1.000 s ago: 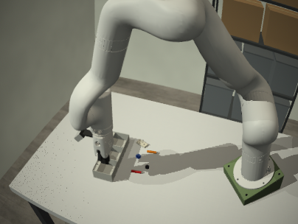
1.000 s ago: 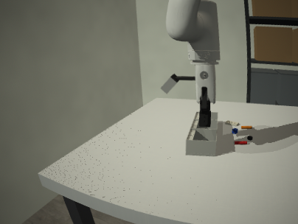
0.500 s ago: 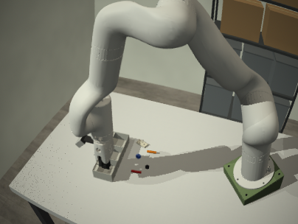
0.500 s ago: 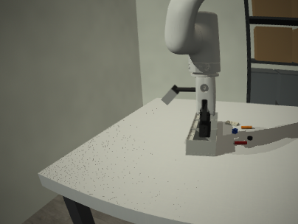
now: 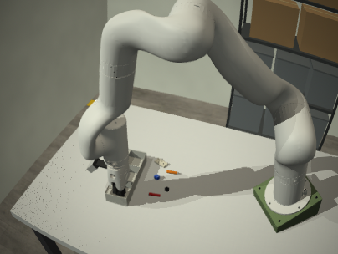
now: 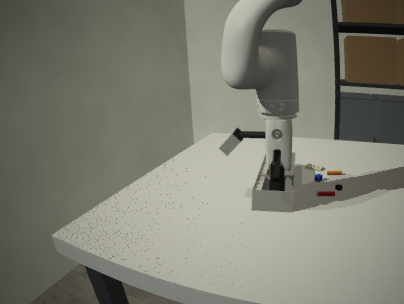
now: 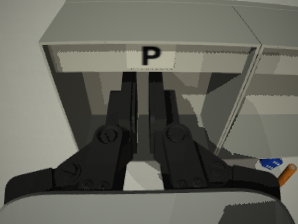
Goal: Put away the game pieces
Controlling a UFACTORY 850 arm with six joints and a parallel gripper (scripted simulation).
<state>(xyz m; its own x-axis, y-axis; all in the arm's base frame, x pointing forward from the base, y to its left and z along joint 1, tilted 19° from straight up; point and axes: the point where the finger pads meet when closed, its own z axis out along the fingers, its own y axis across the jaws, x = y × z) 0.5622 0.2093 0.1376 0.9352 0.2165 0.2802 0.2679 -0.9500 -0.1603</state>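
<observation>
The blue die lies 6 cm behind my hand, 15 cm to the right of it and 3 cm below it. Round my hand: red stick (10 cm behind, 7 cm to the right, 3 cm below); then grey bin (3 cm ahead, 8 cm to the right, 1 cm below); then black piece (12 cm behind, 12 cm to the right, 3 cm below).
</observation>
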